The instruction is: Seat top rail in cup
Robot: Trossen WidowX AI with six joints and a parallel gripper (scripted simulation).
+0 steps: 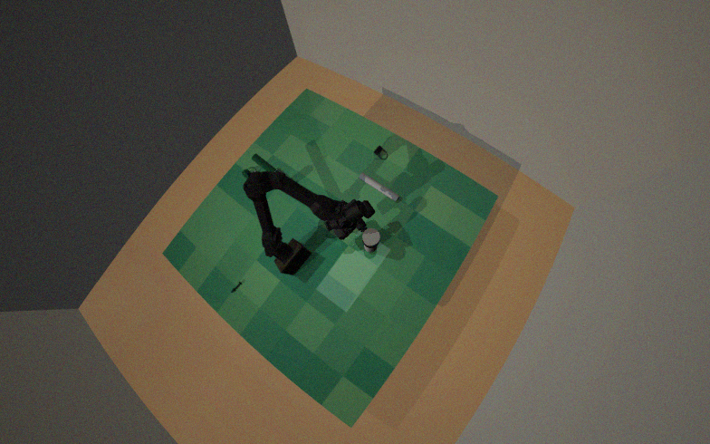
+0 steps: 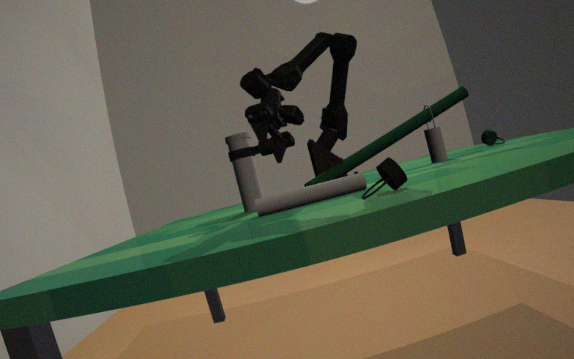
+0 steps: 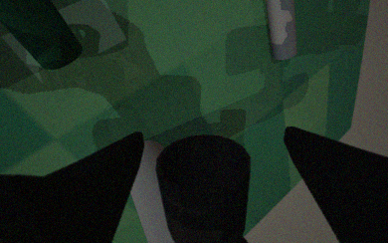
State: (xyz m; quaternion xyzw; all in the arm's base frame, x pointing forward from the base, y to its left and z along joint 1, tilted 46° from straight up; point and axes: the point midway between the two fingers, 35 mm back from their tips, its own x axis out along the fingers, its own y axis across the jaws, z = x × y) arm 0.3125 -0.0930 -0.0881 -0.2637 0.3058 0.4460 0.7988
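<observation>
Now: the rail-end cup 30 mm behind my gripper tip, 20 mm to the right of it and 20 mm above it. Round my gripper tip: grey pipe: 200 mm ahead, 80 mm to the left, 110 mm below; small grey post: 100 mm behind, 450 mm to the left, 20 mm below; black loop cap: 360 mm ahead, 190 mm to the left, 110 mm below.
</observation>
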